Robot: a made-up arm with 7 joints.
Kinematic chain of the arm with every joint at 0, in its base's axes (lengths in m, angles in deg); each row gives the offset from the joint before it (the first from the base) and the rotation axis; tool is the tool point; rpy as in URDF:
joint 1: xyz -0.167 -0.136 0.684 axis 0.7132 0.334 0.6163
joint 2: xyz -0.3 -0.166 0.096 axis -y
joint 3: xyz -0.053 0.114 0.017 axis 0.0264 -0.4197 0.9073
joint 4: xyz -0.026 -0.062 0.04 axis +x
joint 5: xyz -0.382 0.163 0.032 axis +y
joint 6: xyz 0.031 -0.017 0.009 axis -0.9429 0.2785 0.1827
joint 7: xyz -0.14 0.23 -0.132 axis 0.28 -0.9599 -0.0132
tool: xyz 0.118 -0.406 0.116 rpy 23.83 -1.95 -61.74
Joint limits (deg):
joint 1: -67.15..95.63
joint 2: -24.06..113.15
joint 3: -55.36..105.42
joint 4: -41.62..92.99
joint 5: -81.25..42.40
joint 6: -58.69..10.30
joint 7: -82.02..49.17
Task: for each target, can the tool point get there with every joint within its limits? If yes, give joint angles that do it. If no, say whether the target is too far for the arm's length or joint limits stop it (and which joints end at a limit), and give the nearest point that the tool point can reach.
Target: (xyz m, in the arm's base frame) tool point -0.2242 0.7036 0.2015
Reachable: no: joint limits stop it (at a limit: joint 1, joint 3, joint 5, joint 6, joint 7) | nearest point -0.3033 0.5806 0.2944 | short by 0.173 m
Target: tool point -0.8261 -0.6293 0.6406
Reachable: yes | joints 58.69 24.22 -1.71 45.41 25.46 -36.33 23.46
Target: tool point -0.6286 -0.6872 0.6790
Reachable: yes | joints 56.65 -8.41 9.19 -14.18 -33.58 -48.06 27.46
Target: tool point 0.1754 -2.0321 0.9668
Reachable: no: too far | nearest point -0.1033 -1.0898 0.7618 | short by 1.004 m
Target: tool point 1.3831 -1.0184 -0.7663
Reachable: no: too far | nearest point 0.2291 -0.4458 0.2676 | short by 1.652 m
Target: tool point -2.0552 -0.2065 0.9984
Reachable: no: too far | nearest point -1.1345 -0.1647 0.8629 | short by 0.932 m
